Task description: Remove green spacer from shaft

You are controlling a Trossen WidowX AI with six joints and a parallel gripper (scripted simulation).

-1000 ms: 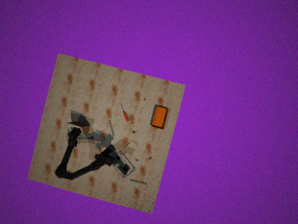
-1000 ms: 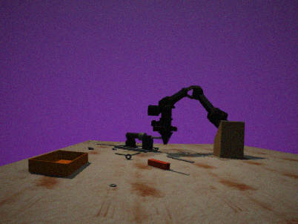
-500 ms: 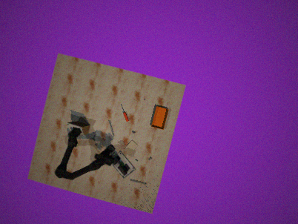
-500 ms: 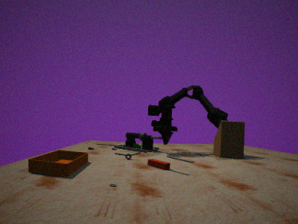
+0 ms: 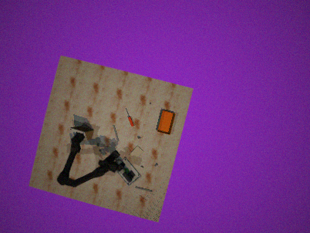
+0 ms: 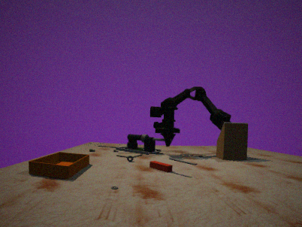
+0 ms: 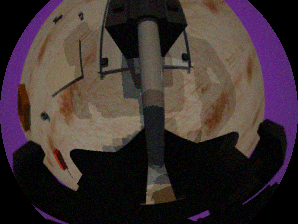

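Now: gripper tip 6 cm short of the shaft, 4 cm to the left of it and 3 cm below it. From my gripper tip the other things lie so: red-handled screwdriver (7 cm ahead, 38 cm to the left, 4 cm below); then green spacer (15 cm ahead, 11 cm to the right, 3 cm below); then orange tray (41 cm ahead, 41 cm to the left, 4 cm below).
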